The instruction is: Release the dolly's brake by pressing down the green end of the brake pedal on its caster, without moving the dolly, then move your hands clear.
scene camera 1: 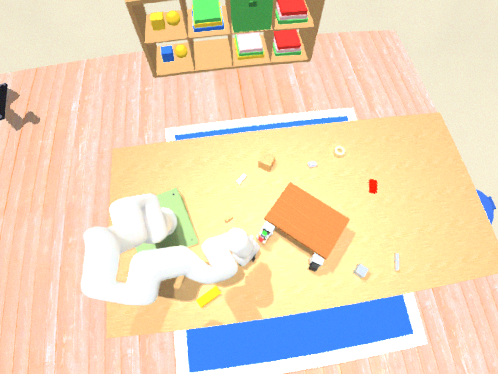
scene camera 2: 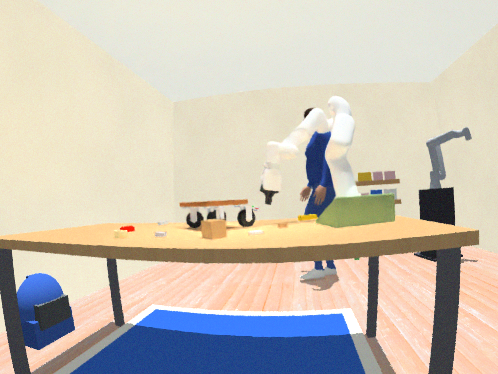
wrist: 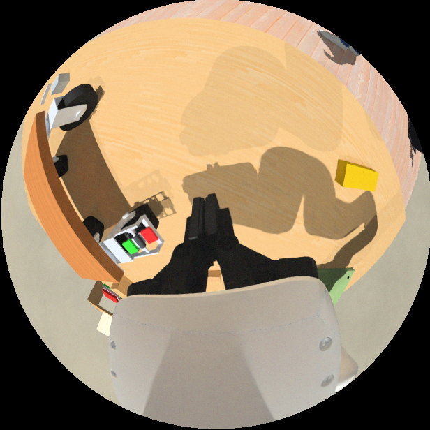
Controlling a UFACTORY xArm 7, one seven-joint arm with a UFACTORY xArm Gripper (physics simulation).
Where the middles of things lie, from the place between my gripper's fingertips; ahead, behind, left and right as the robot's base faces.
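Scene:
The yellow block (wrist: 348, 174) is sitting 220 mm behind my hand, 90 mm to the right of it and 80 mm below it. And there's the dolly (scene camera 1: 303, 217), which is 240 mm ahead of my hand, 70 mm to the left of it and 30 mm below it.

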